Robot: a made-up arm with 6 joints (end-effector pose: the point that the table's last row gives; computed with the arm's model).
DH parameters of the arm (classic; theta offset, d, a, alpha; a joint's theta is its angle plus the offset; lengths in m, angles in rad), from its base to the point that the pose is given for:
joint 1: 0 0.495 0.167 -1.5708
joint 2: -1.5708 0 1.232 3.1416
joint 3: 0 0 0.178 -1.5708
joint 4: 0 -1.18 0 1.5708
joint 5: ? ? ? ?
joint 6: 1.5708 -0.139 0 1.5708
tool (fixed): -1.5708 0 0 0
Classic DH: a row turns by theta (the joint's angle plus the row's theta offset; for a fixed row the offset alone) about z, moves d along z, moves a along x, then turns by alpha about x.
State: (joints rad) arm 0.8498 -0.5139 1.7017 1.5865 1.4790 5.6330
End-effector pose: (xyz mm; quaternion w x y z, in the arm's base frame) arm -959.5 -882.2 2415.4 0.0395 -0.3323 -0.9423 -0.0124
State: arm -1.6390 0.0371 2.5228 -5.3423 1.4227 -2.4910
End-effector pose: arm 171.9 887.0 2253.1 0.6988 -0.6531 -0.0068 0.2918
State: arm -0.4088 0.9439 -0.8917 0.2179 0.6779 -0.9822
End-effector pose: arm 999.9 -412.6 -94.5 0.7005 0.4625 0.4437 -0.3140
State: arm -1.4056 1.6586 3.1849 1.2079 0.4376 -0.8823
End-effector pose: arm 260.5 -1227.5 1700.4 0.4907 -0.6675 -0.4103 -0.3812
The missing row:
joint 5: 0 0 0 -1.5708
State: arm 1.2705 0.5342 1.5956 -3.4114 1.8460 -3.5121
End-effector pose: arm 353.0 1260.4 2576.5 0.6856 -0.0874 0.4288 0.5818
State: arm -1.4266 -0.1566 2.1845 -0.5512 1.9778 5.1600
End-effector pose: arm -211.9 994.2 2319.6 0.1437 0.4700 0.4545 -0.7429
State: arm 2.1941 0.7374 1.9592 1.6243 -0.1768 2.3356
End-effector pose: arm -725.7 1051.2 2705.7 0.3176 -0.6122 -0.5472 -0.4743
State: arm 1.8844 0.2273 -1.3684 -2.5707 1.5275 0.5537
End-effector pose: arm -75.5 476.2 508.1 0.9050 -0.2598 0.1043 -0.3203
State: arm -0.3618 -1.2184 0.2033 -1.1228 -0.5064 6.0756
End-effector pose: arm -860.5 390.7 2229.4 0.7973 0.3156 -0.3898 0.3358
